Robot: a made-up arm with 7 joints. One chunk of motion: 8 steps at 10 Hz.
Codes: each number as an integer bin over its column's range. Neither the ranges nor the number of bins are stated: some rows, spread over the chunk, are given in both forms.
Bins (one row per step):
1: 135 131 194 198 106 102 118
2: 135 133 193 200 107 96 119
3: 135 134 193 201 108 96 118
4: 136 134 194 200 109 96 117
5: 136 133 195 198 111 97 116
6: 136 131 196 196 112 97 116
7: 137 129 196 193 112 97 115
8: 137 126 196 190 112 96 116
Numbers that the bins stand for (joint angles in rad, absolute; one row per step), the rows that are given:
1: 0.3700 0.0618 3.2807 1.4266 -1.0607 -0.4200 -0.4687
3: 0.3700 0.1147 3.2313 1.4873 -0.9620 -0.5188 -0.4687
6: 0.4193 0.0618 3.3793 1.3861 -0.7647 -0.5024 -0.5673
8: 0.4687 -0.0265 3.3793 1.2647 -0.7647 -0.5188 -0.5673
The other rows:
2: 0.3700 0.0971 3.2313 1.4671 -1.0113 -0.5188 -0.4193
4: 0.4193 0.1147 3.2807 1.4671 -0.9127 -0.5188 -0.5180
5: 0.4193 0.0971 3.3300 1.4266 -0.8140 -0.5024 -0.5673
7: 0.4687 0.0265 3.3793 1.3254 -0.7647 -0.5024 -0.6167

